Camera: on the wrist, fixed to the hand. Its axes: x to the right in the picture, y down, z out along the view.
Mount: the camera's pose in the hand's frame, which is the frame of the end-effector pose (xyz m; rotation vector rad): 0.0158 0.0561 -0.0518 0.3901 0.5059 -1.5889
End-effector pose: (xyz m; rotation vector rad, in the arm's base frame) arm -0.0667 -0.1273 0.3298 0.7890 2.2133 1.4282
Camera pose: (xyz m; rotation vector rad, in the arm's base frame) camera -0.0958 -0.1350 0.4017 -1.2165 2.2908 0.3368
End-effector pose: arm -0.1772 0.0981 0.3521 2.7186 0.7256 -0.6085
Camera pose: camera -0.1185 0.0756 0.3982 -1.3626 -2.1824 0.1697
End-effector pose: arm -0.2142 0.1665 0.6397 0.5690 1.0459 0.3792
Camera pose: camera -0.2545 0.2332 0.6430 -0.1660 1.7383 -1.1531
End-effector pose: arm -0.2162 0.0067 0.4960 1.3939 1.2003 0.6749
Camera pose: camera -0.2422 0.0480 0.5568 0.1622 2.3848 -0.4115
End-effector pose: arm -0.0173 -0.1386 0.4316 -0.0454 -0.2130 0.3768
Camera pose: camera -0.0120 -0.0809 0.3795 0.3984 0.3542 -1.1777
